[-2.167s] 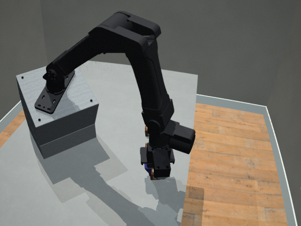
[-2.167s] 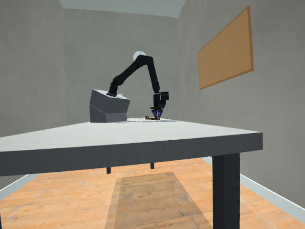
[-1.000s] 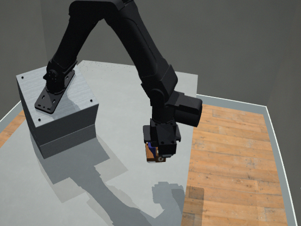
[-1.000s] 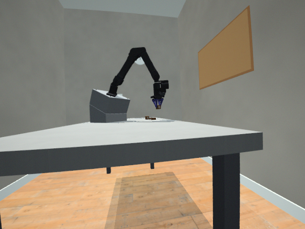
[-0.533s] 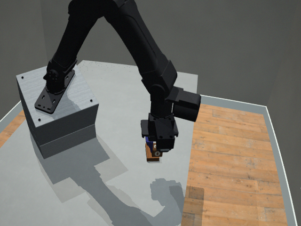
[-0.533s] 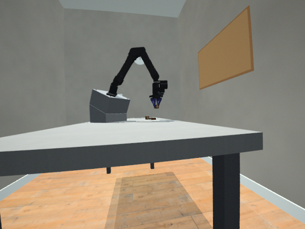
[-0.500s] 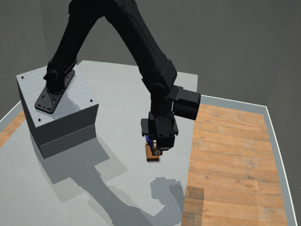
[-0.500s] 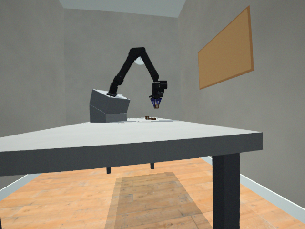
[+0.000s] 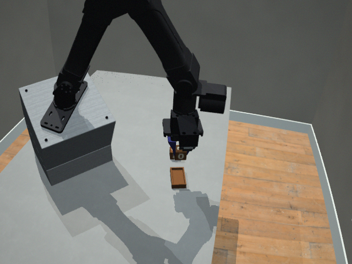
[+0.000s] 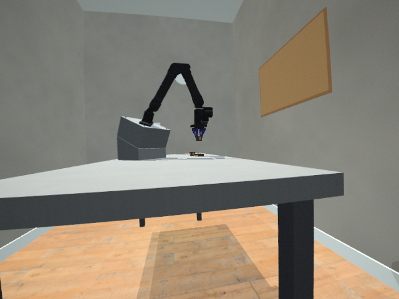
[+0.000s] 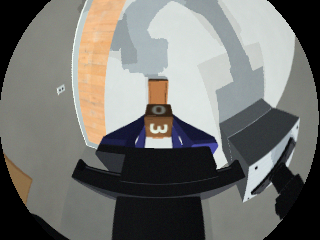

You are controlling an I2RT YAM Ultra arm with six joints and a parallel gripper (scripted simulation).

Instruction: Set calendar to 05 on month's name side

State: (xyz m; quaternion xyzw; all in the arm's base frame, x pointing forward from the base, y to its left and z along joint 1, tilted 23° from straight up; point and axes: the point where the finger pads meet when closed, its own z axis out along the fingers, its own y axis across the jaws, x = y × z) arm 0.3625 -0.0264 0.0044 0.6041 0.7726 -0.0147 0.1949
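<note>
My hand is 12 cm above the brown tray and 2 cm to the right of it. From my hand the other things lie so: brown wooden cube: right at my hand.
</note>
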